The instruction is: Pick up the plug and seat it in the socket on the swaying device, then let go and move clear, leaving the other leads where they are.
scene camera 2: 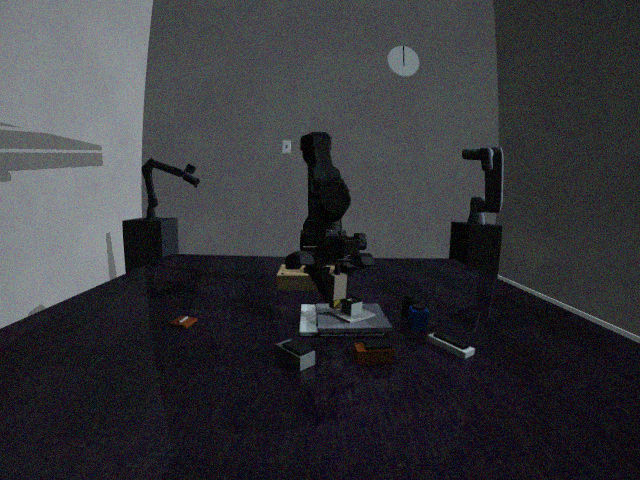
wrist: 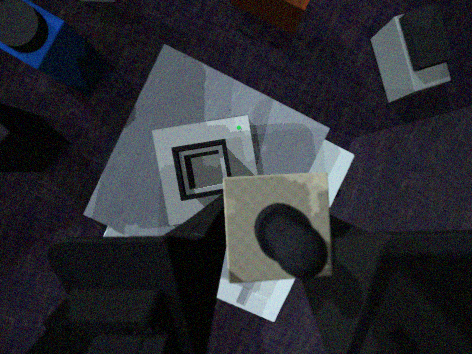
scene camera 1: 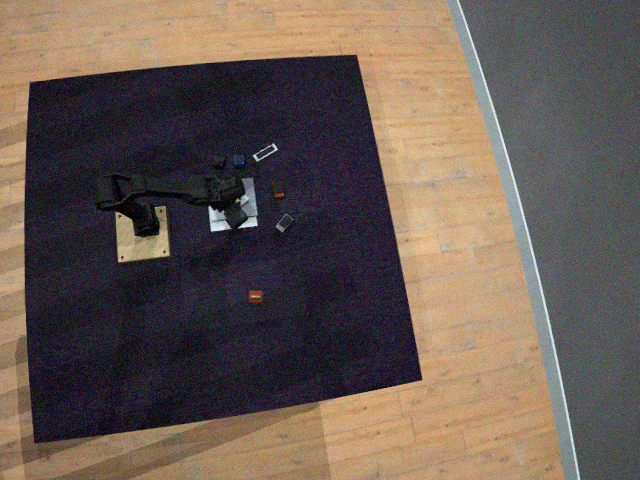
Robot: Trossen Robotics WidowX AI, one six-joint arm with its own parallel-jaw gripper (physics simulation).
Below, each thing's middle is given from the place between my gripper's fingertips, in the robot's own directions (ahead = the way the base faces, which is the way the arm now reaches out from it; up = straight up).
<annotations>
My hand is 2 cm to the right of the grey device (scene camera 1: 248,202), 2 cm above it and 1 cm past it. Also, from my hand: blue block (wrist: 46,42): 17 cm to the left, 4 cm ahead, 2 cm below; then plug (wrist: 277,226): 3 cm above; then black lead (wrist: 37,143): 17 cm to the left, 3 cm behind, 2 cm below.
</annotations>
